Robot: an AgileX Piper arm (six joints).
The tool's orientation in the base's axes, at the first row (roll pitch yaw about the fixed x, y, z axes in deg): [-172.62, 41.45, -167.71]
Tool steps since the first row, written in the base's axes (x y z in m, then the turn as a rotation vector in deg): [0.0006, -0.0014, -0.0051, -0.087, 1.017, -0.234]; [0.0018, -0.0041, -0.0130, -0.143, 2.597, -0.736]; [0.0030, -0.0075, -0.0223, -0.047, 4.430, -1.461]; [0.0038, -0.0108, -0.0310, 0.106, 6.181, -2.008]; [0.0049, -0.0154, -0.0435, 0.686, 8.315, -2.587]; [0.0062, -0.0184, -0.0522, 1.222, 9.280, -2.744]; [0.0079, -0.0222, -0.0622, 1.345, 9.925, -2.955]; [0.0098, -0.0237, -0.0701, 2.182, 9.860, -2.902]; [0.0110, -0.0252, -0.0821, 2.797, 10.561, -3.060]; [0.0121, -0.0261, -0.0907, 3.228, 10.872, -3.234]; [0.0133, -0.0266, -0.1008, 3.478, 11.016, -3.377]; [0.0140, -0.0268, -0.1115, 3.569, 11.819, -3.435]
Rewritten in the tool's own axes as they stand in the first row. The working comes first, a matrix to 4 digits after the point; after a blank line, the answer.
The tool's axes in the first row as the columns of a matrix, in the base's axes (used below as rounded here):
[-0.7324, -0.1280, 0.6688]
[-0.1595, 0.9871, 0.0142]
[-0.6620, -0.0963, -0.7433]

[0.0032, -0.0010, 0.0042, 0.056, 1.038, 0.130]; [0.0079, -0.0030, 0.0108, 0.178, 2.653, 0.488]; [0.0138, -0.0056, 0.0185, 0.295, 4.520, 1.117]; [0.0195, -0.0082, 0.0254, 0.266, 6.281, 1.651]; [0.0277, -0.0116, 0.0354, -0.116, 8.369, 2.500]; [0.0330, -0.0139, 0.0427, -0.559, 9.268, 2.989]; [0.0389, -0.0169, 0.0512, -0.612, 9.909, 3.237]; [0.0430, -0.0179, 0.0583, -1.250, 9.733, 3.756]; [0.0503, -0.0184, 0.0680, -1.707, 10.361, 4.295]; [0.0553, -0.0186, 0.0751, -1.957, 10.630, 4.717]; [0.0612, -0.0183, 0.0834, -2.069, 10.754, 4.993]; [0.0678, -0.0175, 0.0919, -2.225, 11.540, 5.108]
